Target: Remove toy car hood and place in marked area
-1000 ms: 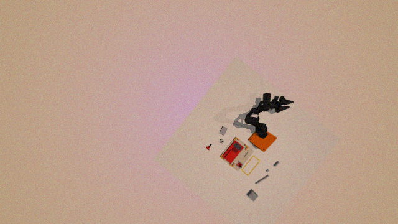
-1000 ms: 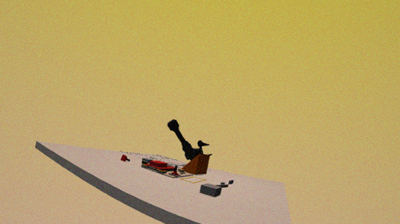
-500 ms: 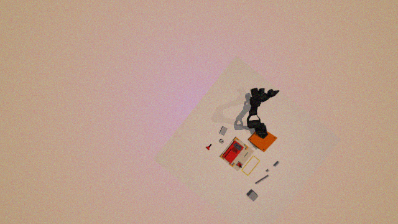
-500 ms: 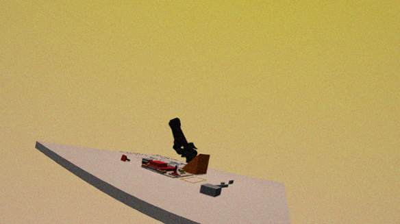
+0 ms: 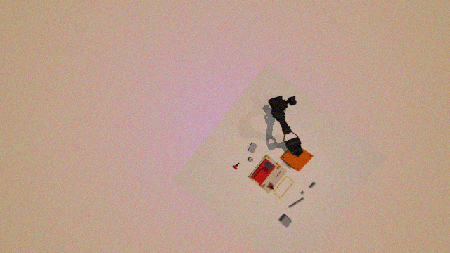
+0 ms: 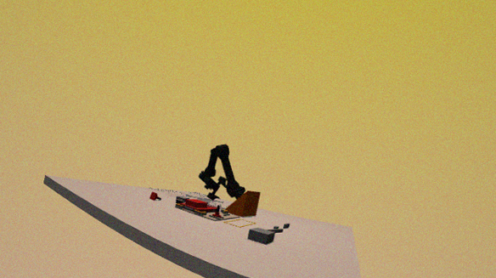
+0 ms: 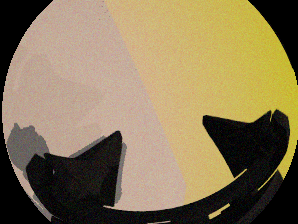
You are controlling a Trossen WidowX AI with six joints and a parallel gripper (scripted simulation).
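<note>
The red hood lies 62 cm ahead of my gripper tip, 29 cm to the left of it and 2 cm below it.
</note>
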